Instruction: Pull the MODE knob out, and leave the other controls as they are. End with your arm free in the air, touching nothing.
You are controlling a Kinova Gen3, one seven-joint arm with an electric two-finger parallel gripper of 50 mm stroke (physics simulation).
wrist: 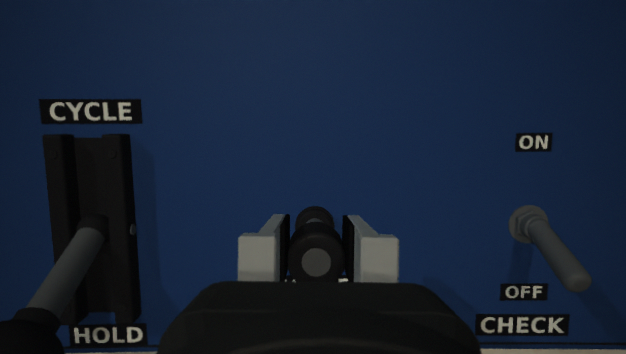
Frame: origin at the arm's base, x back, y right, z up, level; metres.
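Seen in the pictures: gripper, fingertip midpoint: point(315, 238).
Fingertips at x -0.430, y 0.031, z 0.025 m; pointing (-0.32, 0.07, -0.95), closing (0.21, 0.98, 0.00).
Note:
Pixels of each thing's top centre, then the offset from my fingertips to it. "*": a spot on its surface instead.
- MODE knob, middle of its top: point(316, 261) dx +0.013, dy -0.003, dz +0.018 m
- CYCLE lever, middle of its top: point(30, 273) dx -0.009, dy -0.121, dz +0.010 m
- CHECK toggle, middle of its top: point(576, 245) dx +0.027, dy +0.117, dz -0.002 m
- OFF label, surface spot: point(523, 292) * dx +0.045, dy +0.113, dz -0.057 m
The MODE knob point(316, 261) is a round black knob with a grey disc on its front face, low in the middle of the wrist view. A black collar and a bit of lighter stem show behind it, toward the blue panel point(320, 100). My gripper point(315, 238) is shut on the knob, with one pale finger with a dark pad on each side of it. The label under the knob is almost wholly hidden by the gripper's dark body; small white bits of it show beside the knob.
On the left is the CYCLE lever point(75, 267) in its black slotted guide point(122, 200), above a HOLD label point(108, 335). On the right the CHECK toggle point(557, 252) points down and outward, between an ON label point(533, 142) and an OFF label point(523, 292).

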